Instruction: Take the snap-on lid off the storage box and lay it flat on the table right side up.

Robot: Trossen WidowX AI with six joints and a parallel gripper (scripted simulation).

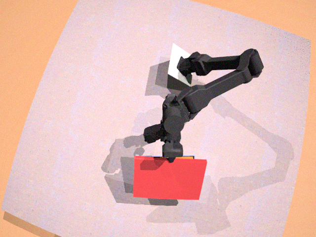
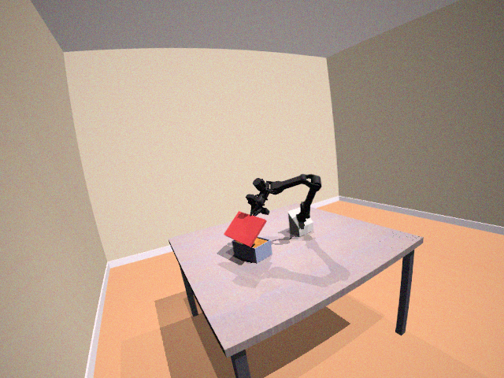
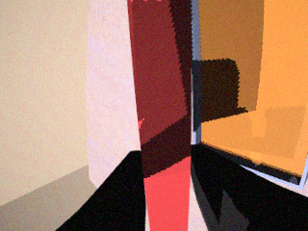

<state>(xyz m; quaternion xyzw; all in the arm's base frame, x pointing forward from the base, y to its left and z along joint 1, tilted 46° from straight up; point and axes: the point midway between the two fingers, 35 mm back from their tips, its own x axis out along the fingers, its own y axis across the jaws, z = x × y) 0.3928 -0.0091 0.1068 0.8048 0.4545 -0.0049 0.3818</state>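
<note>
The red lid is 60 mm ahead of my gripper tip, 50 mm below it and 20 mm to the left of it. Round my gripper tip: storage box (190 mm below, 30 mm ahead, 10 mm to the left).
</note>
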